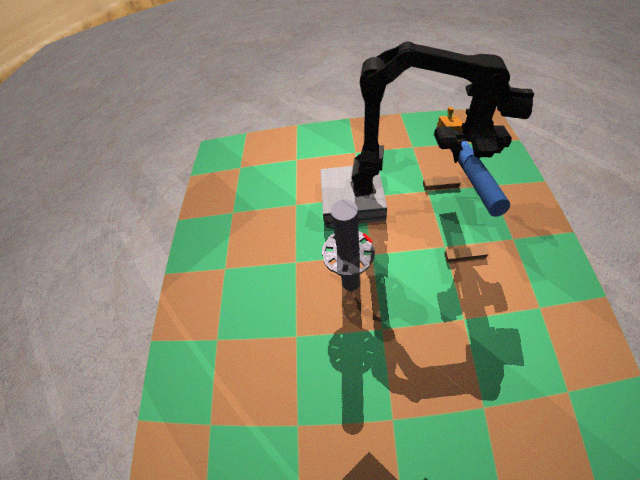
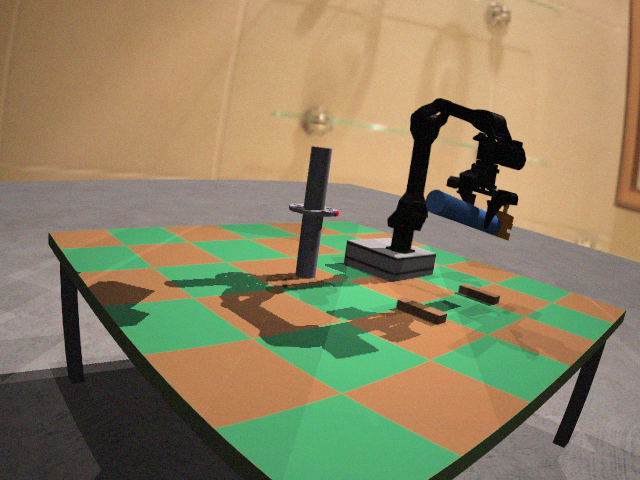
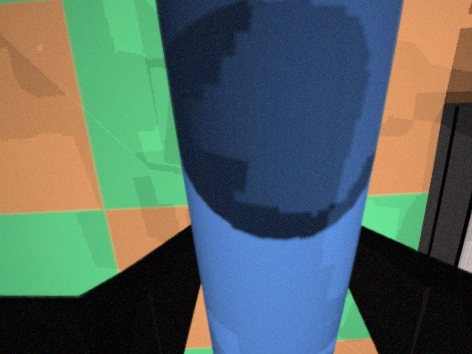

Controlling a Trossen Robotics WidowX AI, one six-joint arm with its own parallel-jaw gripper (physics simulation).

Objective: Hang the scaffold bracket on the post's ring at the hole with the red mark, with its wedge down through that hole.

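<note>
The scaffold bracket is a blue tube [image 1: 484, 180] [image 2: 450, 206] [image 3: 280, 285] with an orange head [image 1: 447, 122] [image 2: 506, 227] at one end. An orange wedge [image 1: 450, 112] stands up from the head. My gripper [image 1: 465, 150] [image 2: 478, 217] [image 3: 268, 230] is shut on the tube near the head and holds the bracket above the table. The tube is tilted, its free end higher than the head. The grey post [image 1: 345, 232] [image 2: 317, 175] stands upright with a ring [image 1: 326, 256] [image 2: 298, 208] around it. A red mark [image 1: 367, 238] [image 2: 336, 213] is on the ring's rim.
Two low brown blocks [image 1: 442, 184] [image 1: 466, 255] [image 2: 479, 294] [image 2: 421, 311] lie on the checkered table [image 1: 258, 304] [image 2: 330, 428] below the bracket. The arm's grey base [image 1: 334, 188] [image 2: 382, 259] stands close to the post.
</note>
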